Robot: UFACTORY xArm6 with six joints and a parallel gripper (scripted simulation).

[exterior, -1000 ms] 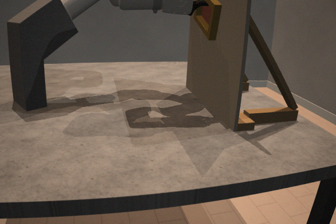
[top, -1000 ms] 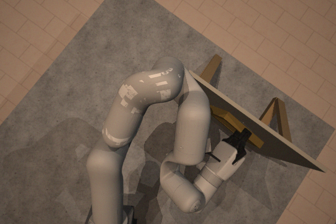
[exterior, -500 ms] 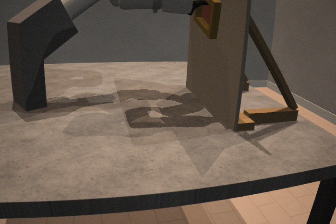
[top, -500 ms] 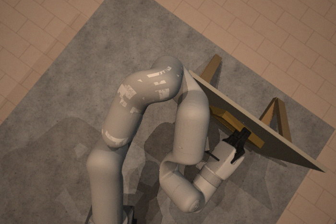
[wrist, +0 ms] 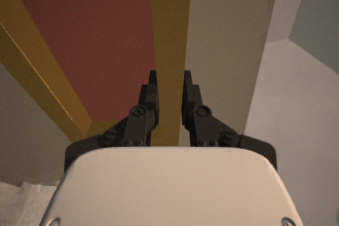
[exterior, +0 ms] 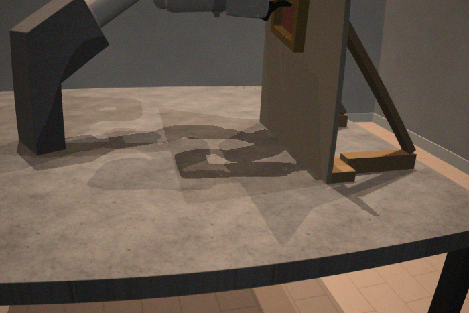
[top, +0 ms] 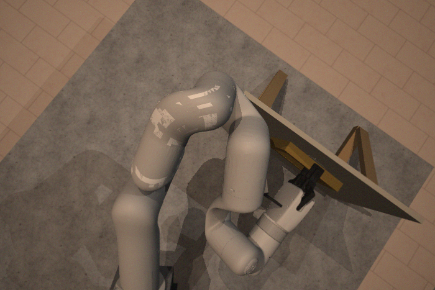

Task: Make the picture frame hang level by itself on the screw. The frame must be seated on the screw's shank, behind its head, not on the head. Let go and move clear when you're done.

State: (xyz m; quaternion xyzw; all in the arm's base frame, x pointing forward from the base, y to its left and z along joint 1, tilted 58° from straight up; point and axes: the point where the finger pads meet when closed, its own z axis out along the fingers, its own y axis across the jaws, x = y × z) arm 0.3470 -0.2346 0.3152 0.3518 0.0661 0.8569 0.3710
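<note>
The picture frame is 50 mm below my hand, 30 mm to the left of it and 10 mm ahead of it. Also, from my hand: wall panel (150 mm below, 30 mm to the left, 30 mm ahead).
</note>
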